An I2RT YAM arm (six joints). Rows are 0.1 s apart.
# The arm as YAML. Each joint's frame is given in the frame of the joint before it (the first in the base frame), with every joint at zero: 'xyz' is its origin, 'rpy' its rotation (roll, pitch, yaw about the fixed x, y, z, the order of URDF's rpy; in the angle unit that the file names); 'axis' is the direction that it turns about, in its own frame. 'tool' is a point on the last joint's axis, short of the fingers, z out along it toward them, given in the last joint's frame.
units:
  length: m
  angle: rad
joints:
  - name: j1
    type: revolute
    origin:
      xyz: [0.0, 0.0, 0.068]
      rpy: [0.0, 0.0, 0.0]
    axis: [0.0, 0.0, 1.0]
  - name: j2
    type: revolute
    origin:
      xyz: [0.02, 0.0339, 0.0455]
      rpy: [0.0, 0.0, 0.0]
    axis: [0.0, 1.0, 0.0]
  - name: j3
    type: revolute
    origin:
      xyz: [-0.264, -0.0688, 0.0]
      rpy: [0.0, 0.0, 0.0]
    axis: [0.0, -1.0, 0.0]
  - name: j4
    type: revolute
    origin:
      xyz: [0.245, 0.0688, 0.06]
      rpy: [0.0, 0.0, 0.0]
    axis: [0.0, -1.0, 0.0]
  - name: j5
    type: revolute
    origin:
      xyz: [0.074, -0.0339, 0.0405]
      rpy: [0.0, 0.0, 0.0]
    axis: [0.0, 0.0, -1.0]
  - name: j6
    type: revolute
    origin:
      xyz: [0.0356, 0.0, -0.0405]
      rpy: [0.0, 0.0, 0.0]
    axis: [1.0, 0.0, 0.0]
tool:
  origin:
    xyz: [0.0, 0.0, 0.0]
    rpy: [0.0, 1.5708, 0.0]
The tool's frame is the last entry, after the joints.
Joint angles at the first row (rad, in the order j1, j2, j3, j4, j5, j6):
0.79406 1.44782 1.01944 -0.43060 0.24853 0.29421
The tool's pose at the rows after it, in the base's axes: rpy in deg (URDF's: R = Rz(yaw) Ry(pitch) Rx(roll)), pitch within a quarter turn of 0, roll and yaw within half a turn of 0; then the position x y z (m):
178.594 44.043 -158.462 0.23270 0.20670 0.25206
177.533 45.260 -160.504 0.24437 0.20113 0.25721
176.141 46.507 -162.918 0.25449 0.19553 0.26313
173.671 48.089 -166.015 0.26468 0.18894 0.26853
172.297 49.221 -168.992 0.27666 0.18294 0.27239
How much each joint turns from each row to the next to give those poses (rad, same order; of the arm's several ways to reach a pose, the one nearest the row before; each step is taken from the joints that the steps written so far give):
-0.04110 0.00709 0.02236 0.01220 -0.01330 -0.01859
-0.03974 0.00976 0.02167 0.01486 -0.01497 -0.00967
-0.03526 0.00653 0.02160 0.01185 -0.01292 -0.00214
-0.03791 0.00413 0.01426 0.02621 -0.02271 0.00138
-0.03681 0.01715 0.02340 0.01756 -0.00668 0.00323

